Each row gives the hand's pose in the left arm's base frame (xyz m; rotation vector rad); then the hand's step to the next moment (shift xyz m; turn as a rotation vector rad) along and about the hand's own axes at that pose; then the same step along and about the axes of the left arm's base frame.
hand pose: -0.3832 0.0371 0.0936 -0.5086 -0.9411 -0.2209
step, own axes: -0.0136 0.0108 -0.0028 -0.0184 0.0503 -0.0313
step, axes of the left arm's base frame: -0.0016 0.0074 -0.0159 0.0316 0.0267 -0.0462
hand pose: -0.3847 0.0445 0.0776 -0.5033 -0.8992 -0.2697
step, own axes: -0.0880 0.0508 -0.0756 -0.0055 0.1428 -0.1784
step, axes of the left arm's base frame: 0.0201 0.0051 -0.1249 0.1785 0.0283 -0.1400
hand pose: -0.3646 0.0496 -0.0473 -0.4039 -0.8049 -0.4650
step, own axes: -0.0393 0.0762 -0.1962 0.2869 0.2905 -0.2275
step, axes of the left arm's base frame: 0.1326 -0.0277 -0.1658 0.4634 0.0550 0.0268
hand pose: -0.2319 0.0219 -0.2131 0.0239 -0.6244 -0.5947
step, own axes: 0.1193 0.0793 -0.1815 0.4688 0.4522 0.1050
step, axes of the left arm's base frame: 0.2196 -0.0250 -0.0679 0.4802 0.1443 0.4287
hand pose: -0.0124 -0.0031 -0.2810 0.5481 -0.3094 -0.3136
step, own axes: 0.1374 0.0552 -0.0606 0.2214 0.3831 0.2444
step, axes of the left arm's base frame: 0.1583 0.0216 0.0091 0.1904 0.1161 0.4536
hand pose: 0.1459 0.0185 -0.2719 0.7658 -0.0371 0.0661
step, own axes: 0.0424 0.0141 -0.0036 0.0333 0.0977 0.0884
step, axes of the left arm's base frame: 0.0413 0.0146 0.0096 0.0252 0.0105 0.1331
